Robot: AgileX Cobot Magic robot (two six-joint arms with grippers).
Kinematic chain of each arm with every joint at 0, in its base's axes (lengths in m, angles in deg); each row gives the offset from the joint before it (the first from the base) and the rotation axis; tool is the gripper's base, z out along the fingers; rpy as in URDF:
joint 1: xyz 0 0 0.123 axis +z
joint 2: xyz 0 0 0 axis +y
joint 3: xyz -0.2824 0 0.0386 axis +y
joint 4: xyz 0.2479 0 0.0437 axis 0.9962 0 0.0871
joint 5: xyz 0 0 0 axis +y
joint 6: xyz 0.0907 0 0.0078 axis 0.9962 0 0.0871
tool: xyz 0 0 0 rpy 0 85 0
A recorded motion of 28 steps. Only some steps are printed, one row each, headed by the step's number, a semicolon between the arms.
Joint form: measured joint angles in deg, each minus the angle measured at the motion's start. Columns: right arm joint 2, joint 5, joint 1, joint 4, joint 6, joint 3; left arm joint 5, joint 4, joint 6, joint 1, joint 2, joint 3.
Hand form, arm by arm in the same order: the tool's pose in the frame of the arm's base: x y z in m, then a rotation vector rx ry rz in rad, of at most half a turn. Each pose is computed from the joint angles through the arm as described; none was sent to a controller.
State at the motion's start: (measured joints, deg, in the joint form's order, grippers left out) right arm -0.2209 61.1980 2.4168 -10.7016 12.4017 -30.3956; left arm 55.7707 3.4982 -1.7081 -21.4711 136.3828 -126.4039
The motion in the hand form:
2: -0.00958 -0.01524 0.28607 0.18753 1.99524 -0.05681; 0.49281 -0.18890 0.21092 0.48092 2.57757 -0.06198
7: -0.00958 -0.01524 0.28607 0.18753 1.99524 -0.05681; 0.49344 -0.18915 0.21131 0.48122 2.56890 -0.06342
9: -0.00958 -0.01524 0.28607 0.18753 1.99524 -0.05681; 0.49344 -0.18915 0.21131 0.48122 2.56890 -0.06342
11: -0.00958 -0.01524 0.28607 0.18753 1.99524 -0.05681; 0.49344 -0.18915 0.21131 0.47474 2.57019 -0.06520
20: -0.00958 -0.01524 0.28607 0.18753 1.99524 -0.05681; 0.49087 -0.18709 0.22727 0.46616 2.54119 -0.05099
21: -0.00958 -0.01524 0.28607 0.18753 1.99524 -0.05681; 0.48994 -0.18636 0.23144 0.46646 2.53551 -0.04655
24: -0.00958 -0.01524 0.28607 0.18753 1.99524 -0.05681; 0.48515 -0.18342 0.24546 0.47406 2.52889 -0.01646
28: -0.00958 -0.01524 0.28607 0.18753 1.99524 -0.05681; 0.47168 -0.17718 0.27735 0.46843 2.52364 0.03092
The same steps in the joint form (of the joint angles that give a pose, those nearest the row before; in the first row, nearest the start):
2: 0.00 0.00 0.00 0.00 0.00 0.00; -0.42 0.02 0.14 0.00 0.00 0.00
7: 0.00 0.00 0.00 0.00 0.00 0.00; -0.90 0.03 0.20 0.00 0.00 0.00
9: 0.00 0.00 0.00 0.00 0.00 0.00; -0.90 0.03 0.20 0.00 0.00 0.00
11: 0.00 0.00 0.00 0.00 0.00 0.00; -0.90 0.03 -0.09 0.00 0.00 0.00
20: 0.00 0.00 0.00 0.00 0.00 0.00; -0.74 1.14 -0.61 -0.05 -1.74 0.00
21: 0.00 0.00 0.00 0.00 0.00 0.00; -0.55 1.39 -0.61 -0.05 -2.21 0.00
24: 0.00 0.00 0.00 0.00 0.00 0.00; 1.08 2.76 -0.61 -0.16 -3.88 0.00
28: 0.00 0.00 0.00 0.00 0.00 0.00; 5.11 5.01 -1.21 -0.46 -7.78 0.00

